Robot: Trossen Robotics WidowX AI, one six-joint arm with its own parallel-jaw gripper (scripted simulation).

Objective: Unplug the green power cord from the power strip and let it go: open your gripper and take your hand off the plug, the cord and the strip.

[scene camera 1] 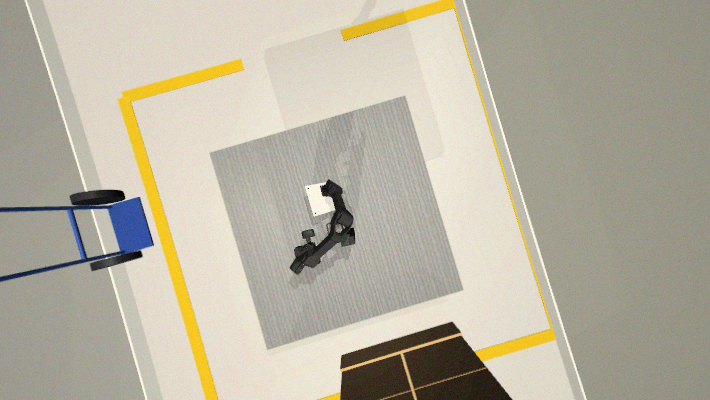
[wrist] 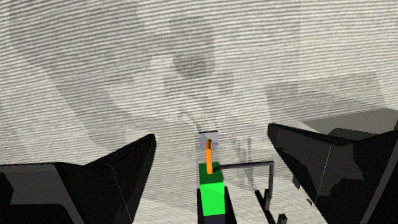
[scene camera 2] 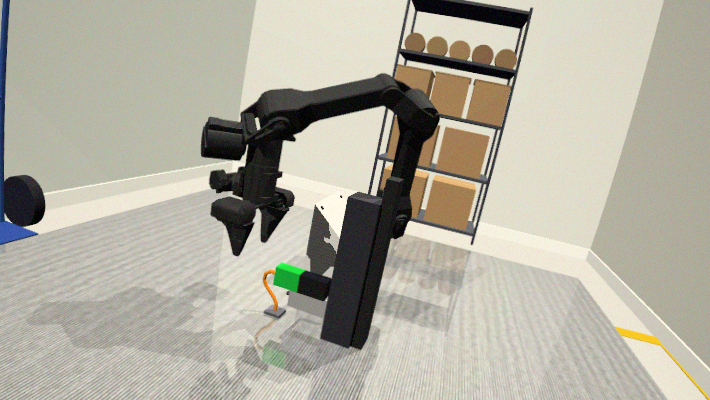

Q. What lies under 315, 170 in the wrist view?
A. The gripper.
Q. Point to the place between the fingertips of the gripper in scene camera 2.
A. At 250, 248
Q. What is the gripper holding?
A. Nothing.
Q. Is the gripper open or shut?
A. Open.
